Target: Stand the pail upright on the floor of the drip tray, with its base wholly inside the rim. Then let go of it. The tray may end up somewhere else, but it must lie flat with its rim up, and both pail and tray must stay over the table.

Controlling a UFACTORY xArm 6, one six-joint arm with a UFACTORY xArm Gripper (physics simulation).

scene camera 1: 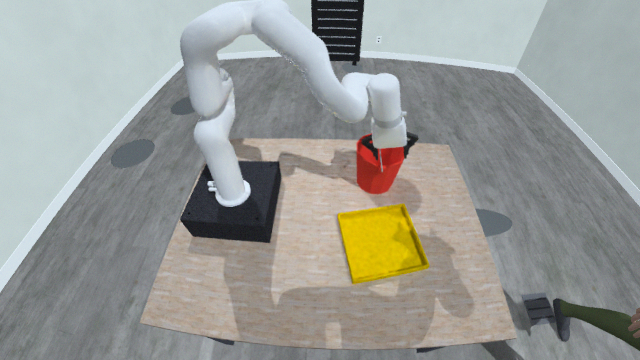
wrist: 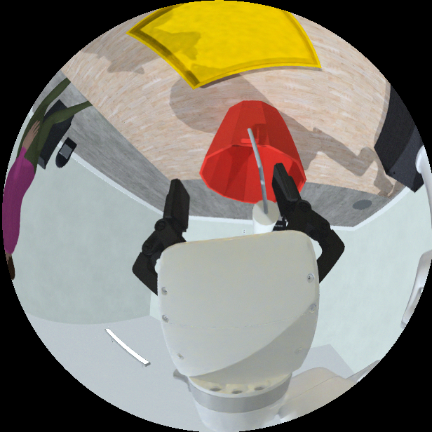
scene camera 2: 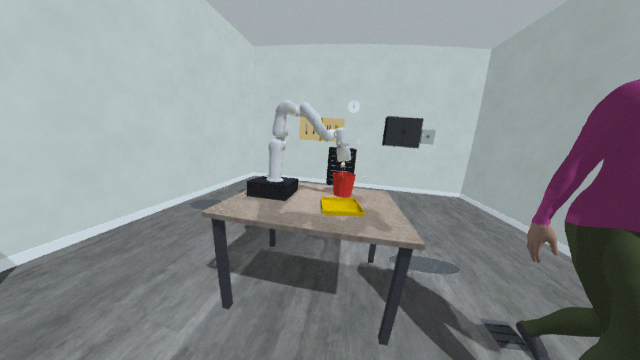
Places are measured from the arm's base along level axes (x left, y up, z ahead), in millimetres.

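Pixels of known places: gripper, fingertip midpoint: [scene camera 1: 391, 155] [scene camera 2: 346, 168]; arm's base at its link origin: [scene camera 1: 233, 192] [scene camera 2: 274, 180].
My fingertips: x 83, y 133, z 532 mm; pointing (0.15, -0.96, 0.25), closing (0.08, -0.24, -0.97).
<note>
Ahead of a thing's pixels: the offset from my fingertips to its top centre. "spot": to the spot under its first point. Level surfaces: height alone.
The red pail {spot: dx +22, dy -119, dz -32 mm} [scene camera 1: 375, 175] [scene camera 2: 343, 186] [wrist: 242, 120] stands upright on the table, behind the tray in the scene views. Its wire handle {spot: dx +11, dy -38, dz -24 mm} [scene camera 1: 381, 161] [wrist: 257, 155] is raised, and the handle's white grip [wrist: 264, 215] lies between my fingers, nearer the right one in the wrist view. My gripper [scene camera 1: 391, 155] [wrist: 227, 179] is open at the pail's top, with nothing clamped. In the wrist view the right finger overlaps the pail's mouth and the left finger is beside it; their exact depth is unclear. The yellow drip tray {dx -182, dy -216, dz -5 mm} [scene camera 1: 382, 242] [scene camera 2: 341, 206] [wrist: 240, 40] lies flat, rim up.
The arm's black base block [scene camera 1: 235, 225] [scene camera 2: 272, 188] stands on the left side of the wooden table {dy -240 mm} [scene camera 1: 300, 310] [scene camera 2: 280, 215]. A person in a magenta top [scene camera 2: 615, 160] [wrist: 19, 185] stands off the table's right side. A dark slatted cabinet [scene camera 1: 337, 30] stands on the floor behind the table.
</note>
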